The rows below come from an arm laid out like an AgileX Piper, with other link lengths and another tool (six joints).
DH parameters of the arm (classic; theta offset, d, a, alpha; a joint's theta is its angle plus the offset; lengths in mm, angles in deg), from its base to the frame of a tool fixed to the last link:
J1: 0 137.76 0 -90
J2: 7.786 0 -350.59 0
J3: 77.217 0 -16.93 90
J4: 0 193.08 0 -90
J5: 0 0 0 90
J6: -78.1 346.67 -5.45 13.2
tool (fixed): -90 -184.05 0 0
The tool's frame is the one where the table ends.
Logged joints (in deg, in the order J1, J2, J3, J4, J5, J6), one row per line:
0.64, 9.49, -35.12, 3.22, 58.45, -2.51
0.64, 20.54, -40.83, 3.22, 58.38, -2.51
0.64, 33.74, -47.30, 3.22, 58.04, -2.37
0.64, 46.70, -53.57, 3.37, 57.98, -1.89
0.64, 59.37, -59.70, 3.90, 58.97, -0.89
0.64, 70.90, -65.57, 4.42, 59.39, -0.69
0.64, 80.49, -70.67, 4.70, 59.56, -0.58
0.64, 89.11, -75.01, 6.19, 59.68, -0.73
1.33, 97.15, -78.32, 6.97, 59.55, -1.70
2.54, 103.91, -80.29, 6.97, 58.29, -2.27
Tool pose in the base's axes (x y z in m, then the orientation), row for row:
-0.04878, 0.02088, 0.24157, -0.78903, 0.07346, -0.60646, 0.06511
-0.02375, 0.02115, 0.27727, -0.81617, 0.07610, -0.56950, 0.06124
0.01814, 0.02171, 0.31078, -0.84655, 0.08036, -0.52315, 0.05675
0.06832, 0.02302, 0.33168, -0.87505, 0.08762, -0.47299, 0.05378
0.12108, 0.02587, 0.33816, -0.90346, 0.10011, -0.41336, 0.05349
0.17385, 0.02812, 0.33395, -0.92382, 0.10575, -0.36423, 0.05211
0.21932, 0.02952, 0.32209, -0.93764, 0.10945, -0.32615, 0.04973
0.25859, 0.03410, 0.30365, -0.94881, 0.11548, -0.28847, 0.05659
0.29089, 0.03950, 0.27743, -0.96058, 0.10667, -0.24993, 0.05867
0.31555, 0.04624, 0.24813, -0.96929, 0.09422, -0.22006, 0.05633
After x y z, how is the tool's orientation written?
As a quaternion, x y z w.
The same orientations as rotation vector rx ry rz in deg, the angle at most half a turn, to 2 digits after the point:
-136.42, 12.70, -104.86
-141.44, 13.19, -98.70
-147.11, 13.96, -90.91
-152.33, 15.25, -82.34
-157.31, 17.43, -71.97
-160.99, 18.43, -63.47
-163.63, 19.10, -56.92
-164.89, 20.07, -50.13
-166.73, 18.51, -43.38
-168.48, 16.38, -38.25

